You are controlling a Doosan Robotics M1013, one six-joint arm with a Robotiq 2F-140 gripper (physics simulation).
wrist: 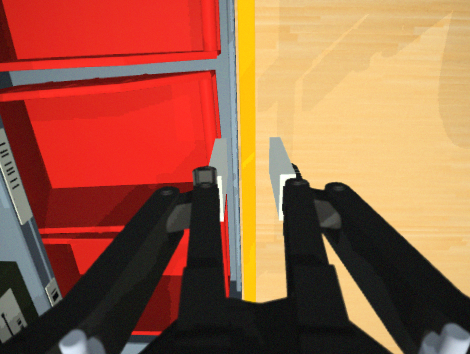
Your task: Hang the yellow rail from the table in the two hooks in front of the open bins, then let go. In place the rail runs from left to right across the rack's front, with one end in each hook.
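Frame: origin at the arm's base, x ahead, y left, z up, level; centimetres.
Seen in the pictures: gripper, between the fingertips: [248,155].
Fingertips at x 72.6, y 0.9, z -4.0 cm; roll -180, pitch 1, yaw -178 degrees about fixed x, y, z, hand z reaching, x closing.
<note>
A point is followed by its place in that frame.
The yellow rail [247,100] {x 72.8, y -3.2, z -3.3 cm} runs as a long straight bar from the top of the wrist view down to the gripper's body, along the front edge of the rack [226,95] {x 74.5, y -2.5, z -9.2 cm}. My gripper [248,155] {x 72.6, y 0.9, z -4.1 cm} is open partway. Its two grey pads stand on either side of the rail, with a gap on both sides, and neither pad touches it. The rail's ends and the two hooks cannot be made out in this view, so I cannot tell whether the ends sit in the hooks.
Open red bins [110,135] {x 84.7, y 1.0, z -8.9 cm} [110,30] {x 83.5, y -7.4, z -8.9 cm} lie left of the rail, parted by grey-blue strips of the rack. White labels [15,175] {x 86.9, y 0.9, z 0.3 cm} show at the far left, and a dark object [12,295] {x 88.6, y 9.3, z 1.9 cm} at the lower left. The wooden table [370,150] {x 61.4, y 2.2, z -9.8 cm} is on the right.
</note>
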